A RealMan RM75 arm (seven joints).
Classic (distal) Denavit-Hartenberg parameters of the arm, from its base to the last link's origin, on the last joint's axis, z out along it. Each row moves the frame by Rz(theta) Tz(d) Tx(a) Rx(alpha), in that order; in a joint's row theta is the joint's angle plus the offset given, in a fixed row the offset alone. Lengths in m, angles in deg.
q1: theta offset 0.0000, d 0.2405, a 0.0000, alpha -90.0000
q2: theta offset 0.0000, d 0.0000, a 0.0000, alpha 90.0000
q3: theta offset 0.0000, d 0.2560, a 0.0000, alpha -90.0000
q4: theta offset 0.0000, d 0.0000, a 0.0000, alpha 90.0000
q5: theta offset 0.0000, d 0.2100, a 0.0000, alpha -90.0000
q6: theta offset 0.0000, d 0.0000, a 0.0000, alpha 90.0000
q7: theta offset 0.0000, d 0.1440, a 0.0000, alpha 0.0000
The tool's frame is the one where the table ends.
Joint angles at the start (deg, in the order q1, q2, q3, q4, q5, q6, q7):
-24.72 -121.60 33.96 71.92 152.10 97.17 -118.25
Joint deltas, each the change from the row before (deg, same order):
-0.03 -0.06 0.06 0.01 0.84 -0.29 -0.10
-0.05 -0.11 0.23 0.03 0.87 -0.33 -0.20
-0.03 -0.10 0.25 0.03 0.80 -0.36 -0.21
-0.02 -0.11 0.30 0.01 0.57 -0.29 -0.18
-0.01 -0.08 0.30 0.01 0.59 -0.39 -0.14
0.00 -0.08 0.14 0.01 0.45 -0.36 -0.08
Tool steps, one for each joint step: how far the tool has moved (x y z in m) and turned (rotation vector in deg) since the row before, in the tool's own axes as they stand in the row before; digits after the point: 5 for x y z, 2 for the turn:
-0.00119 -0.00117 0.00039 0.59 -0.61 -0.13
-0.00079 -0.00072 0.00087 0.57 -0.69 -0.07
-0.00070 -0.00074 0.00082 0.58 -0.63 -0.07
-0.00031 -0.00016 0.00101 0.38 -0.50 0.01
-0.00028 -0.00058 0.00083 0.51 -0.47 0.05
-0.00032 -0.00064 0.00059 0.44 -0.28 -0.01

